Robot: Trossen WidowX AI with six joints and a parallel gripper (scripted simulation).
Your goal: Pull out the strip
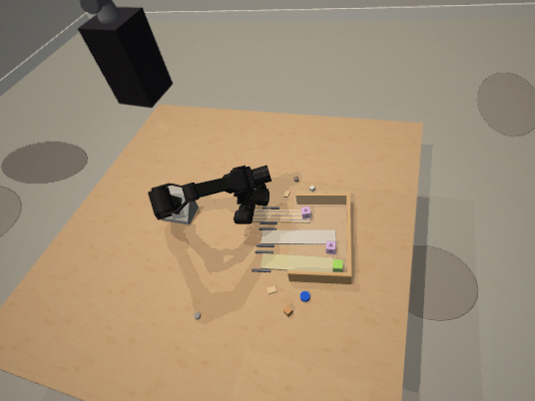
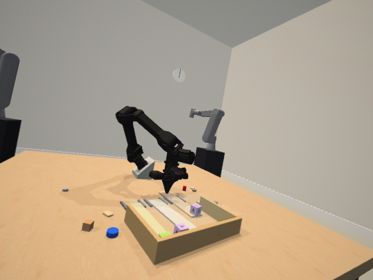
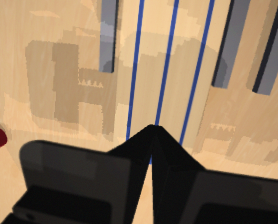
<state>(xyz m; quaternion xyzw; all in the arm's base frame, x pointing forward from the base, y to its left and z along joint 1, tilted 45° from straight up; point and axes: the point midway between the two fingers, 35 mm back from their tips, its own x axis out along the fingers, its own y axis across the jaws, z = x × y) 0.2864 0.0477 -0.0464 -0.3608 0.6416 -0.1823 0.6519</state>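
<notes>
The blue-lined strip is 90 mm ahead of my gripper tip and 20 mm to the left of it. The rest, counted from my gripper tip: red piece: 120 mm to the left, 60 mm behind, 10 mm above; then blue disc: 280 mm ahead, 250 mm to the right; then white piece: 180 mm ahead, 170 mm to the left.
</notes>
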